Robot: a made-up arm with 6 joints.
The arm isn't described. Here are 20 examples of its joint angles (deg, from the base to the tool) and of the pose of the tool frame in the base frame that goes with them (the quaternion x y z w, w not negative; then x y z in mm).
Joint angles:
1: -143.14 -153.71 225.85 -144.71 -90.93 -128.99
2: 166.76 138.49 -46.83 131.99 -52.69 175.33
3: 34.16 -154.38 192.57 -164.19 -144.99 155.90
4: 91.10 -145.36 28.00 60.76 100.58 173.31
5: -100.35 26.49 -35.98 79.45 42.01 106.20
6: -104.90 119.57 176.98 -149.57 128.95 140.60
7: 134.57 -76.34 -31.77 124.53 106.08 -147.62
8: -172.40 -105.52 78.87 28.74 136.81 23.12
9: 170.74 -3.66 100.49 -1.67 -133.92 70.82
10: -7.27 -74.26 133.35 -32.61 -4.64 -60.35
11: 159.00 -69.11 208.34 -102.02 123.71 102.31
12: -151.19 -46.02 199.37 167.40 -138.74 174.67
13: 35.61 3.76 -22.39 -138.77 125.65 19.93
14: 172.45 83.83 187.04 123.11 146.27 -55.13
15: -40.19 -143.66 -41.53 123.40 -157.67 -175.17
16: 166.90 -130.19 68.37 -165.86 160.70 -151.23
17: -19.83 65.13 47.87 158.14 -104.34 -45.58
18: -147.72 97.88 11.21 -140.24 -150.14 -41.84
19: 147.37 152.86 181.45 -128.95 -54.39 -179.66
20: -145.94 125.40 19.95 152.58 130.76 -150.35
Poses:
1: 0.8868 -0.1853 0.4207 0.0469 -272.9 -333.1 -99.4
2: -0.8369 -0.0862 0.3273 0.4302 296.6 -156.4 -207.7
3: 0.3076 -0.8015 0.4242 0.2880 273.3 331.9 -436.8
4: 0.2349 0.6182 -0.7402 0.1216 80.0 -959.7 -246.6
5: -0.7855 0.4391 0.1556 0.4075 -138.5 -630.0 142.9
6: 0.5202 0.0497 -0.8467 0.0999 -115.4 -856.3 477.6
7: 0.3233 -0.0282 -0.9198 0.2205 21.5 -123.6 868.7
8: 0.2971 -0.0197 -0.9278 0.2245 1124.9 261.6 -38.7
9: 0.2470 0.5475 -0.7938 0.0954 208.4 93.6 1364.8
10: 0.2061 0.6658 -0.7125 0.0810 -1116.5 35.4 104.0
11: -0.5471 -0.4778 0.1101 0.6785 474.0 -210.0 -276.8
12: -0.2100 -0.0330 -0.9628 0.1665 602.9 191.3 -43.9
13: 0.2092 -0.0458 -0.8149 0.5385 424.2 420.4 358.5
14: -0.1412 0.8619 -0.1683 0.4571 -265.2 -34.3 883.8
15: -0.1873 0.7772 0.0462 0.5989 -372.9 405.8 418.3
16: 0.2966 -0.1488 0.9245 0.1874 974.4 -352.2 -303.2
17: -0.6299 -0.0010 -0.7396 0.2372 1085.2 -267.0 275.6
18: 0.6297 -0.5354 0.5182 0.2198 -344.0 -331.8 -524.2
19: 0.4555 -0.5731 0.6741 0.0989 -768.1 397.7 -18.5
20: 0.8792 -0.0870 0.4454 0.1454 -185.8 -260.6 -739.9
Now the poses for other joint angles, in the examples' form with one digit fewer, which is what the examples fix.
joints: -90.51 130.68 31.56 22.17 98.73 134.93
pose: -0.754 0.513 -0.233 0.338 -120 -332 -785
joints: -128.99 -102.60 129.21 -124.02 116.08 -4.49
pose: 0.176 -0.416 0.760 0.467 679 727 -357
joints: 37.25 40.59 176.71 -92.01 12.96 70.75
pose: 0.454 -0.809 0.233 0.290 -45 -29 1149
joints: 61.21 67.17 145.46 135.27 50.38 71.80
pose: 0.634 0.546 0.529 0.144 173 500 1074
